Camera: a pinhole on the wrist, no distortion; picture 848 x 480 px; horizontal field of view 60.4 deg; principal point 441.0 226.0 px. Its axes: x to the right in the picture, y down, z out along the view. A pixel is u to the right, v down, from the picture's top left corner.
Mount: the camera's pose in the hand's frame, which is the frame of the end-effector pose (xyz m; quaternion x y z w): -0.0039 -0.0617 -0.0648 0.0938 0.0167 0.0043 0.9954
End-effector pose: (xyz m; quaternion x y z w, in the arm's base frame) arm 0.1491 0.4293 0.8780 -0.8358 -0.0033 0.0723 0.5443
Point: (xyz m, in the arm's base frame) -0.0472 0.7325 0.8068
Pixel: 115.0 402.3
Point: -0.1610 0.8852 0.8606
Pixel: 50.0 247.6
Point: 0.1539 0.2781 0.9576
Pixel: behind the camera
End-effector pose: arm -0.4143 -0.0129 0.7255 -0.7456 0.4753 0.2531 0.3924
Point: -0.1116 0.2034 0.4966
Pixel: 760.9 20.5
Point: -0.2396 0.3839 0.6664
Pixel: 283.5 81.1
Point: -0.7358 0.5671 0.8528
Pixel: outside the picture
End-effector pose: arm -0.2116 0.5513 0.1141 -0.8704 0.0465 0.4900 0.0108
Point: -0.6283 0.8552 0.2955
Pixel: outside the picture
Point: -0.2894 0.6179 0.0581
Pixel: 448.3 369.0
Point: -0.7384 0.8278 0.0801
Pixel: 80.7 149.1
